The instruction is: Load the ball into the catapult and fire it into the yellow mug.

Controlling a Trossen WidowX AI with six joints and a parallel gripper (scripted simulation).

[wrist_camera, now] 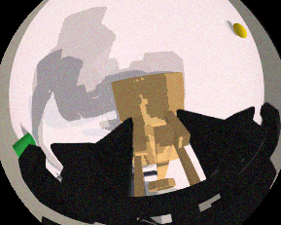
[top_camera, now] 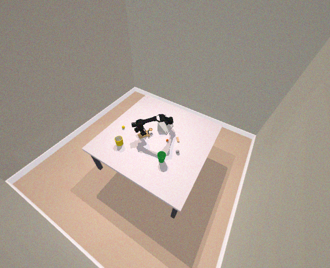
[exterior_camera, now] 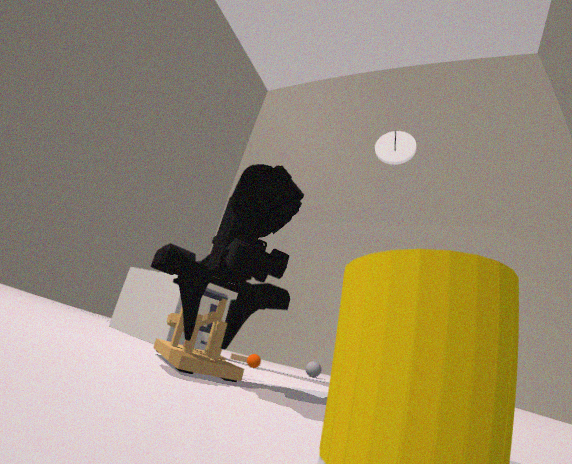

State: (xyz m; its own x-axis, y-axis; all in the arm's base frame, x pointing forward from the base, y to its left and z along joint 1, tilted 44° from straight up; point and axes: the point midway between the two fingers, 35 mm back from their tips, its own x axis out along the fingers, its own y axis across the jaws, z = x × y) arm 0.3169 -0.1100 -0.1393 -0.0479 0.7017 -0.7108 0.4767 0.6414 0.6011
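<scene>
The orange ball is 310 mm to the left of my gripper tip, 110 mm behind it and 20 mm below it. Also, from my gripper tip: yellow mug: 250 mm ahead, 140 mm to the right, 10 mm below; then wooden catapult: 50 mm to the left, 50 mm behind, 20 mm above; then yellow ball: 280 mm to the right, 30 mm ahead, 20 mm below.
</scene>
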